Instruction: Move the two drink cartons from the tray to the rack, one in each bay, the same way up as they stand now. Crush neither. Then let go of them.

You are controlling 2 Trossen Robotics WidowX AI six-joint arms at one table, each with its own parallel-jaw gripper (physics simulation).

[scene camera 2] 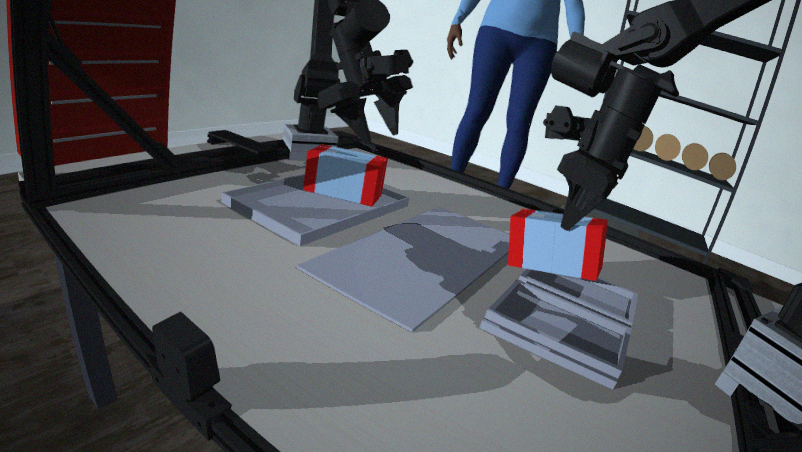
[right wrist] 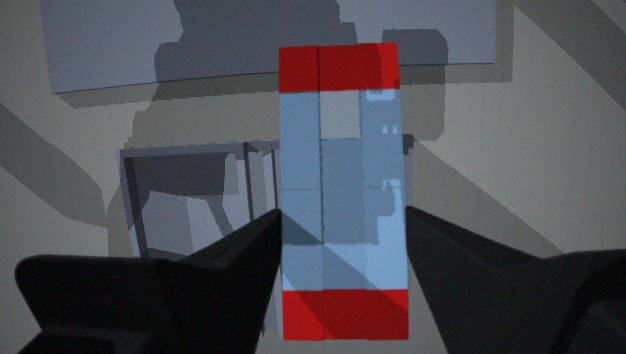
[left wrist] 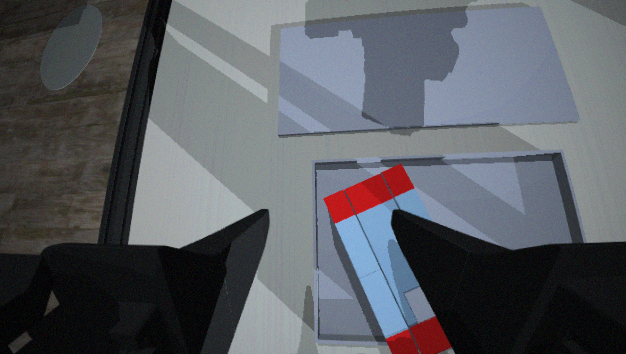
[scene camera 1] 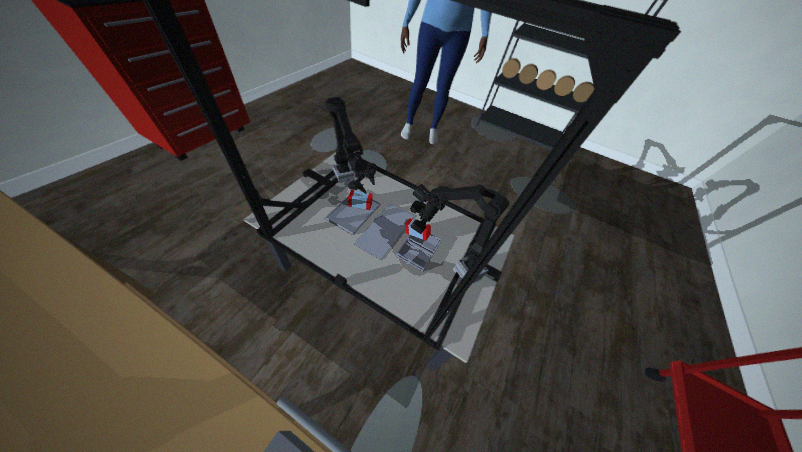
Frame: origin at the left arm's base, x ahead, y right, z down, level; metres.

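Where they show: left gripper, fingertip midpoint: (scene camera 2: 382, 139) (left wrist: 330, 216) (scene camera 1: 370, 189); right gripper, fingertip midpoint: (scene camera 2: 568, 224) (right wrist: 342, 218); left arm's base, link origin: (scene camera 2: 310, 130) (scene camera 1: 343, 168).
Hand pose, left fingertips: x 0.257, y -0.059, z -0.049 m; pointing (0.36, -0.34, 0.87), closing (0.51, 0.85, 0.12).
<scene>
Things, the pixels of their top centre, and the offset from my left fingertips.
- blue carton with red ends, top centre: (left wrist: 401, 260) (scene camera 2: 348, 154) (scene camera 1: 360, 195) dy +0.055, dx -0.001, dz +0.030 m
- grey tray, top centre: (left wrist: 447, 243) (scene camera 2: 319, 194) (scene camera 1: 354, 209) dy +0.106, dx +0.034, dz +0.088 m
- second carton, top centre: (right wrist: 344, 219) (scene camera 2: 568, 210) (scene camera 1: 419, 223) dy -0.133, dx +0.308, dz -0.004 m
- two-bay rack, top centre: (right wrist: 261, 249) (scene camera 2: 574, 301) (scene camera 1: 420, 246) dy -0.113, dx +0.381, dz +0.084 m
A blue carton with red ends (scene camera 1: 360, 200) (scene camera 2: 339, 176) (left wrist: 367, 260) stands at an angle in the grey tray (scene camera 1: 342, 220) (scene camera 2: 301, 236) (left wrist: 475, 200). My left gripper (scene camera 1: 367, 188) (scene camera 2: 383, 140) (left wrist: 330, 216) is open above it; in the left wrist view one fingertip overlaps the carton and the other is off to its left. My right gripper (scene camera 1: 418, 227) (scene camera 2: 566, 227) (right wrist: 342, 218) is shut on the second carton (scene camera 1: 411, 231) (scene camera 2: 550, 249) (right wrist: 345, 165), across its narrow width. It holds it level above the two-bay rack (scene camera 2: 553, 353) (right wrist: 182, 150), over the right bay in the right wrist view. The other bay is empty.
A flat grey plate (scene camera 1: 373, 244) (scene camera 2: 365, 275) (left wrist: 500, 75) (right wrist: 100, 40) lies between tray and rack. Black frame rails edge the table, with uprights at its corners. A person (scene camera 1: 443, 61) (scene camera 2: 505, 78) stands behind the table, near a shelf unit.
</scene>
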